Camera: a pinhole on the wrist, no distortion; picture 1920 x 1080 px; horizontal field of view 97.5 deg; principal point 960.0 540.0 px. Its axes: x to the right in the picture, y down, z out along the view. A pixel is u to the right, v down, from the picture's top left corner.
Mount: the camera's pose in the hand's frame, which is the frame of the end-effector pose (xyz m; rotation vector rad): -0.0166 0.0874 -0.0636 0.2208 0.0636 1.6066
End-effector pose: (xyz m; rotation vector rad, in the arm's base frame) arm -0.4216 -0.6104 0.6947 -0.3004 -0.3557 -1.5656
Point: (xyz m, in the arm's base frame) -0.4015 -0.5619 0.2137
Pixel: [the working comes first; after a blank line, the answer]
In the camera's frame: -0.1151 0.1604 -0.3814

behind the camera
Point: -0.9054 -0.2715 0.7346
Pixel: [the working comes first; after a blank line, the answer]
In the camera's frame: -0.5356 0.3332 0.2534

outside the picture
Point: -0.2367 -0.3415 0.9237
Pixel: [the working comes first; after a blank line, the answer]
In the camera's frame: 0.1455 0.2003 0.3330

1327.8 1046.5
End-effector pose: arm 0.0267 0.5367 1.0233 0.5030 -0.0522 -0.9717
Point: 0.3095 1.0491 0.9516
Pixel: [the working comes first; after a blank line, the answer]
In the camera's frame: 0.3138 0.1503 -0.3376

behind the camera
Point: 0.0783 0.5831 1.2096
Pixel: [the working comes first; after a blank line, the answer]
In the camera's frame: 0.0750 0.0559 0.1832

1304.6 797.0
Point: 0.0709 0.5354 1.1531
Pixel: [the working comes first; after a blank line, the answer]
In the camera's frame: 0.0188 0.0100 0.1671

1054.8 590.5
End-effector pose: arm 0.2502 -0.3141 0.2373 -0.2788 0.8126 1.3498
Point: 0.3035 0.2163 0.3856
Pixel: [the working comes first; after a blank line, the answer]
In the camera's frame: 0.0698 -0.2233 0.5572

1065.4 202.7
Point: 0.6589 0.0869 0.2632
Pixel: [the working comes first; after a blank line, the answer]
In the camera's frame: -0.3267 -0.1945 0.5537

463.2 244.2
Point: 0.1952 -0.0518 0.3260
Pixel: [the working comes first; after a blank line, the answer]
In the camera's frame: 0.0717 -0.1079 0.2855

1171.5 221.8
